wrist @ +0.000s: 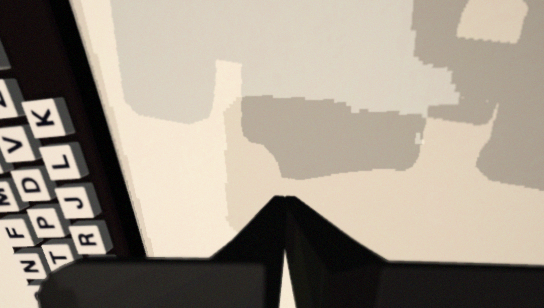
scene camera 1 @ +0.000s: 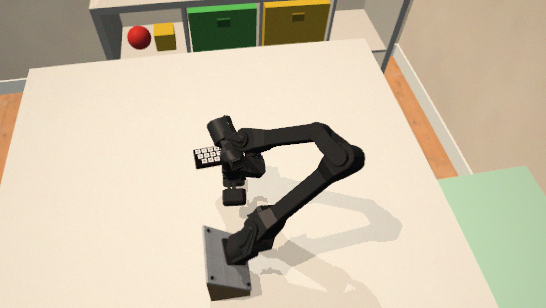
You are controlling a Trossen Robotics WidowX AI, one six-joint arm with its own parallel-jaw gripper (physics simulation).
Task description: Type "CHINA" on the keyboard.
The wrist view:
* my gripper: 283,206
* black keyboard: 50,60
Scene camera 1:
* my gripper: 234,182
